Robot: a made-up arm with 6 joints.
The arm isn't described. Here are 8 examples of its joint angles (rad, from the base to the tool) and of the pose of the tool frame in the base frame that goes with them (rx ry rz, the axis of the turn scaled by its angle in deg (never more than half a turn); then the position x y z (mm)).
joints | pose
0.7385 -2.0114 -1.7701 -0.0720 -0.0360 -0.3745 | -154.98 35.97 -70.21 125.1 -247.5 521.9
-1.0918 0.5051 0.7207 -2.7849 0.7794 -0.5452 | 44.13 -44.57 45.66 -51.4 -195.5 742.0
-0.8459 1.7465 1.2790 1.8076 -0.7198 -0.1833 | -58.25 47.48 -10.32 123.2 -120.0 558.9
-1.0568 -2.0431 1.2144 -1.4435 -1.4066 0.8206 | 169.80 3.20 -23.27 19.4 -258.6 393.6
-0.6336 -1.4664 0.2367 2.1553 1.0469 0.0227 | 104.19 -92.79 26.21 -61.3 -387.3 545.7
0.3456 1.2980 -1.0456 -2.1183 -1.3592 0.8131 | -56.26 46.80 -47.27 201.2 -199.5 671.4
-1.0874 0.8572 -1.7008 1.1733 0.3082 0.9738 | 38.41 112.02 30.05 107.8 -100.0 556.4
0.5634 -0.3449 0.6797 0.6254 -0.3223 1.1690 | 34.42 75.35 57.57 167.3 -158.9 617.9
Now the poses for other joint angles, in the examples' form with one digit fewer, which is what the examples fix.
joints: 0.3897 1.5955 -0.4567 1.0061 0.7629 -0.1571
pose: -43.7 10.1 59.7 6 -39 675
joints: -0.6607 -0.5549 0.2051 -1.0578 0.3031 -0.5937
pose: -62.2 -44.1 -84.9 -6 -206 710
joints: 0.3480 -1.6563 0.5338 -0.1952 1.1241 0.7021
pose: 41.5 55.3 -48.3 101 -367 527
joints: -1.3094 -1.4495 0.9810 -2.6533 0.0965 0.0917
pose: -9.1 -75.0 134.8 -172 -271 617
